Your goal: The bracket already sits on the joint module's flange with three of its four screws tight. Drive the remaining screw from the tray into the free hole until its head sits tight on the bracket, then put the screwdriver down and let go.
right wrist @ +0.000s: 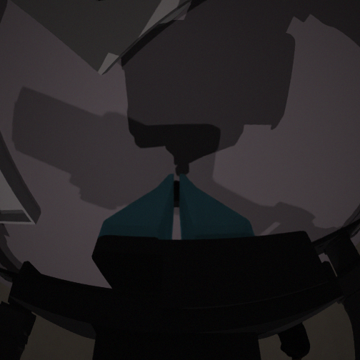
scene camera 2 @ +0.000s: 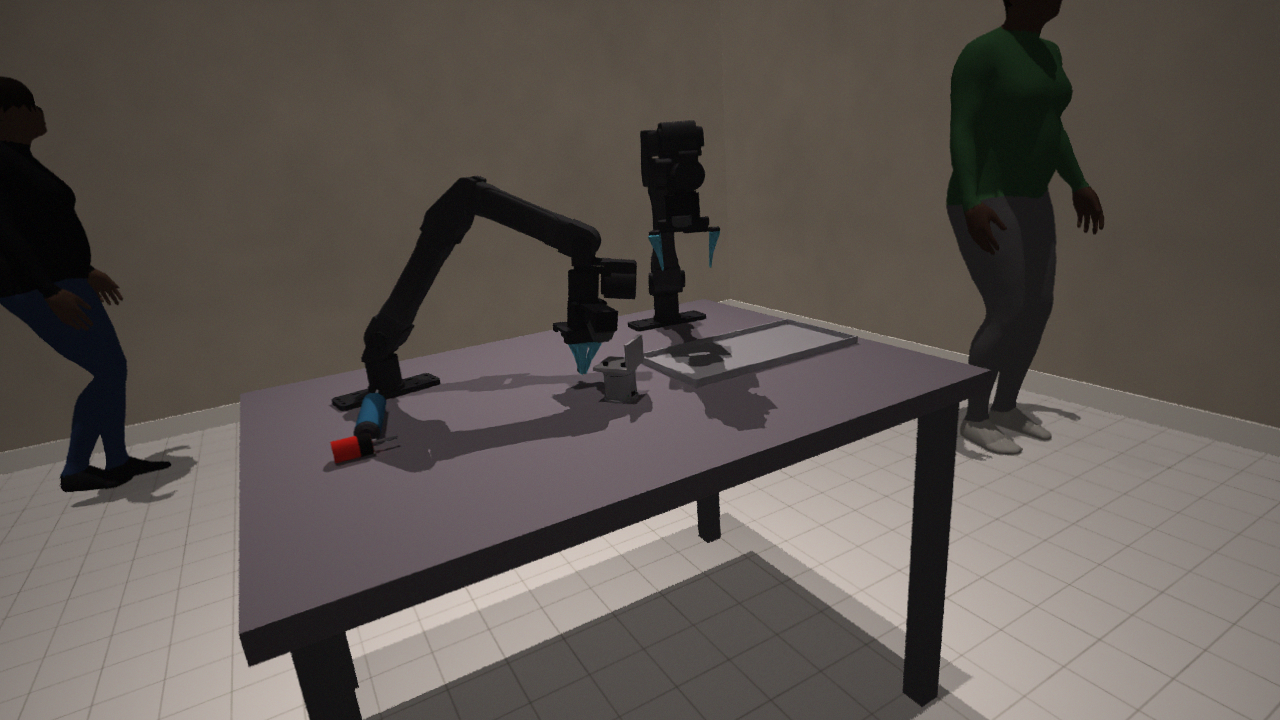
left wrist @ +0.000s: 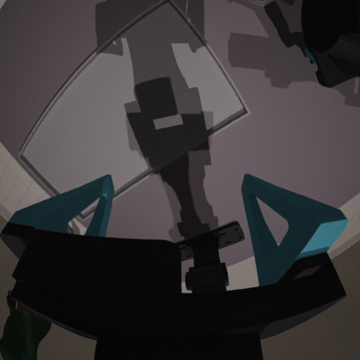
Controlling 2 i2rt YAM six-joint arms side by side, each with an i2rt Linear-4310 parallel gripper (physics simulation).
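The joint module stands mid-table in scene camera 2, with the grey bracket on its flange; small black screw heads show, but the free hole cannot be made out. My right gripper is shut on a small black screw, low over the table, just left of the module. The blue and red screwdriver lies at the table's left, near the right arm's base. The shallow grey tray lies right of the module. My left gripper is open and empty, high above the table.
The right arm's base is at the table's back left and the left arm's base at its back edge. Arm shadows darken the table and tray. Two people stand beyond the table, one at each side.
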